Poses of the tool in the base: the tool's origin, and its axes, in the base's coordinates. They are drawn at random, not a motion.
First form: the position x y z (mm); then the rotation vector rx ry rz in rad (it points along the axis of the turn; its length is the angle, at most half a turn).
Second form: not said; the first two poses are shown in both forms.
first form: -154 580 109 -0.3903 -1.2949 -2.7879
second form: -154 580 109 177.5 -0.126 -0.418 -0.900
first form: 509 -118 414 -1.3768 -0.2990 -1.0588
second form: 509 -118 414 101.0 -0.781 -0.170 -0.601
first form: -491 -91 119 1.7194 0.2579 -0.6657
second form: -491 -91 119 106.7 0.924 0.139 -0.358
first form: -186 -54 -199 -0.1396 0.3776 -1.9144
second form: -186 -54 -199 112.1 -0.071 0.193 -0.979
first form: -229 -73 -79 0.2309 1.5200 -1.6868
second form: -229 -73 -79 130.8 0.101 0.666 -0.739
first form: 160 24 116 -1.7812 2.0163 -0.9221
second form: 160 24 116 162.9 -0.626 0.709 -0.324
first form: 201 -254 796 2.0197 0.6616 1.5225
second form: 201 -254 796 149.8 0.773 0.253 0.582
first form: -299 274 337 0.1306 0.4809 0.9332
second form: -299 274 337 60.6 0.123 0.455 0.882
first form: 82 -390 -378 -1.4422 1.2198 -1.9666
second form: 82 -390 -378 156.2 -0.529 0.447 -0.721
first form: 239 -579 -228 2.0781 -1.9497 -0.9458
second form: 239 -579 -228 172.0 0.692 -0.649 -0.315
